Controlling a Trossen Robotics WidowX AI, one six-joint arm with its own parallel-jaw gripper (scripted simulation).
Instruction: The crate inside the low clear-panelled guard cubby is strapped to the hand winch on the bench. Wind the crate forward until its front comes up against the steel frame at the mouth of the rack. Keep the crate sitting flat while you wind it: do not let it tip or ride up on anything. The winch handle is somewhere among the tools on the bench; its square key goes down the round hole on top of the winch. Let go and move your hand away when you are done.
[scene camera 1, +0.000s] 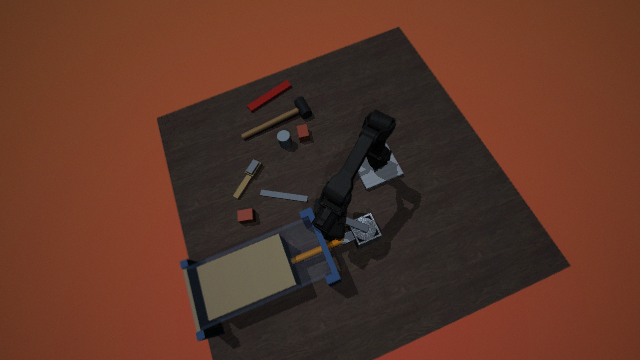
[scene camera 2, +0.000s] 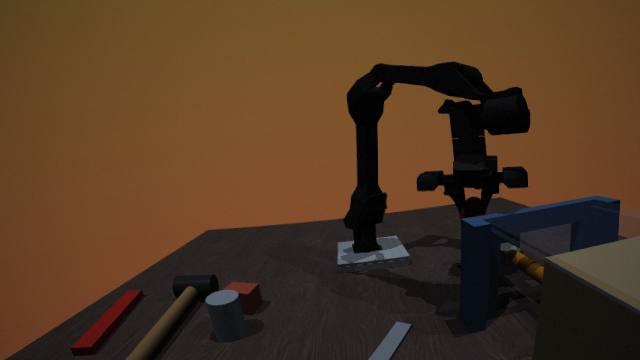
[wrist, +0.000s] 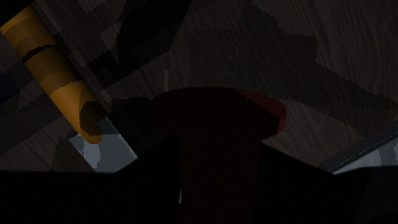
Path:
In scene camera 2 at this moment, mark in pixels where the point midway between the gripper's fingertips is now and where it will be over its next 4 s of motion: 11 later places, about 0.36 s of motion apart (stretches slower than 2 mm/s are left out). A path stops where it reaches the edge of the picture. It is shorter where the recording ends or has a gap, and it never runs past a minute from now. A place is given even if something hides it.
My gripper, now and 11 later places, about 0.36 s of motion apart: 472, 228; 480, 228; 489, 228; 501, 228; 506, 228; 512, 227; 520, 225; 528, 224; 532, 222; 535, 220; 539, 217; 540, 215

